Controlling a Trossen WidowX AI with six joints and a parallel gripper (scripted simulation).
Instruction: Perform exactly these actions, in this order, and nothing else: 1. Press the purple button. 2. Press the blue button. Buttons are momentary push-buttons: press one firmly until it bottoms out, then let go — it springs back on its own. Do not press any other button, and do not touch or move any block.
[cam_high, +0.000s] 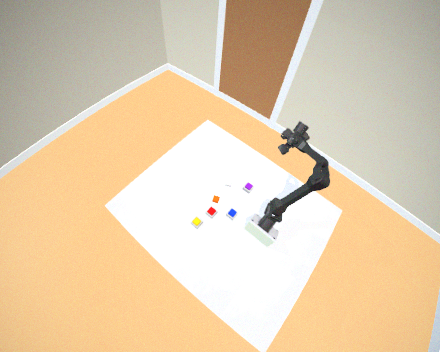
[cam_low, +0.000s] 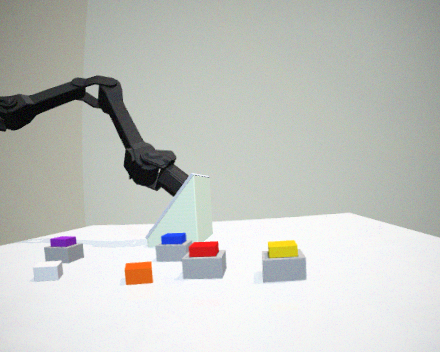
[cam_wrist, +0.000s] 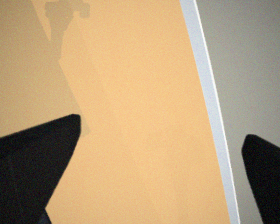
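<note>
Right now the purple button is 50 mm ahead of my gripper tip, 380 mm to the left of it and 100 mm below it. Round my gripper tip: small white block (160 mm ahead, 430 mm to the left, 120 mm below); then orange block (140 mm ahead, 560 mm to the left, 120 mm below); then blue button (20 mm ahead, 570 mm to the left, 100 mm below).
</note>
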